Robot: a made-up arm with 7 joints. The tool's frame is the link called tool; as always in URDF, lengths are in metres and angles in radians.
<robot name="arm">
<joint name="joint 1" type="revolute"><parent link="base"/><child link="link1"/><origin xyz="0.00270 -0.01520 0.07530" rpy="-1.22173 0.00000 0.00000"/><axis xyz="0 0 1"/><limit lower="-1.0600" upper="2.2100" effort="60" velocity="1.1"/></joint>
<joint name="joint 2" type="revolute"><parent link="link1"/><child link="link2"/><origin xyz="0.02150 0.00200 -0.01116" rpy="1.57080 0.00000 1.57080"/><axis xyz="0 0 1"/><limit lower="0.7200" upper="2.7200" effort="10" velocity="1.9"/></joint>
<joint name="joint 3" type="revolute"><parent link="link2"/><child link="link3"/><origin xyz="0.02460 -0.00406 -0.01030" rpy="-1.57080 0.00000 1.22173"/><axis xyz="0 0 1"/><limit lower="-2.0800" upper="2.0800" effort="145" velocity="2.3"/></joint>
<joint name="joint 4" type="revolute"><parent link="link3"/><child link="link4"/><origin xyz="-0.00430 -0.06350 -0.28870" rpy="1.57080 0.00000 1.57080"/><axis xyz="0 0 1"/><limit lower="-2.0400" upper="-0.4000" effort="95" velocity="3.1"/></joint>
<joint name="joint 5" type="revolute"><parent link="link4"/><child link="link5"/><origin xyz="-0.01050 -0.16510 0.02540" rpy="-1.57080 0.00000 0.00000"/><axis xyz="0 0 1"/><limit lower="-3.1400" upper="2.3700" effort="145" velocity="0.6"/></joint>
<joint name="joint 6" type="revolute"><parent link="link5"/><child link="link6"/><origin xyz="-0.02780 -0.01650 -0.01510" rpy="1.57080 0.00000 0.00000"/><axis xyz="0 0 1"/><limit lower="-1.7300" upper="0.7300" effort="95" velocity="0.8"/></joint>
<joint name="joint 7" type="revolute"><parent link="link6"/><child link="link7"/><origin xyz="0.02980 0.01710 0.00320" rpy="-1.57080 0.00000 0.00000"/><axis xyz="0 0 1"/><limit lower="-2.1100" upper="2.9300" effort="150" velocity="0.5"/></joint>
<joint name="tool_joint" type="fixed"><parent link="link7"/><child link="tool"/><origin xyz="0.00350 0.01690 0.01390" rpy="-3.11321 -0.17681 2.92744"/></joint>
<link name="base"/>
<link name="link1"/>
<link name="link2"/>
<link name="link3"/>
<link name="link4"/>
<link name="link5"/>
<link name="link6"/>
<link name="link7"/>
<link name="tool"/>
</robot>
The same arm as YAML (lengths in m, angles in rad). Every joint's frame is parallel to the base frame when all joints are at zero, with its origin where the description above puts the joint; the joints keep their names.
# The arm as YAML. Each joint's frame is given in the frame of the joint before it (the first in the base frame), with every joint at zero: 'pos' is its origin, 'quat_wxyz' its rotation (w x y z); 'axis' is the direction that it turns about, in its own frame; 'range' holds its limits. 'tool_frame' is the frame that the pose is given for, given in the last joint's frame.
length_unit: m
angle_unit: rad
joints:
  - joint: joint 1
    pos: [0.0027, -0.0152, 0.0753]
    quat_wxyz: [1.0, 0.0, 0.0, 0.0]
    axis: [0.0, 0.9397, 0.342]
    range: [-1.06, 2.21]
  - joint: joint 2
    pos: [0.0215, -0.0098, -0.0057]
    quat_wxyz: [1.0, 0.0, 0.0, 0.0]
    axis: [1.0, 0.0, 0.0]
    range: [0.72, 2.72]
  - joint: joint 3
    pos: [-0.0103, 0.0046, -0.0245]
    quat_wxyz: [1.0, 0.0, 0.0, 0.0]
    axis: [0.0, 0.0, 1.0]
    range: [-2.08, 2.08]
  - joint: joint 4
    pos: [0.0635, -0.0043, -0.2887]
    quat_wxyz: [1.0, 0.0, 0.0, 0.0]
    axis: [0.0, 1.0, 0.0]
    range: [-2.04, -0.4]
  - joint: joint 5
    pos: [0.0105, 0.0254, -0.1651]
    quat_wxyz: [1.0, 0.0, 0.0, 0.0]
    axis: [0.0, 0.0, 1.0]
    range: [-3.14, 2.37]
  - joint: joint 6
    pos: [0.0278, 0.0165, -0.0151]
    quat_wxyz: [1.0, 0.0, 0.0, 0.0]
    axis: [0.0, 1.0, 0.0]
    range: [-1.73, 0.73]
  - joint: joint 7
    pos: [-0.0298, 0.0032, 0.0171]
    quat_wxyz: [1.0, 0.0, 0.0, 0.0]
    axis: [0.0, 0.0, 1.0]
    range: [-2.11, 2.93]
tool_frame:
  pos: [-0.0035, -0.0169, 0.0139]
  quat_wxyz: [0.00462, -0.990424, 0.105197, -0.089286]

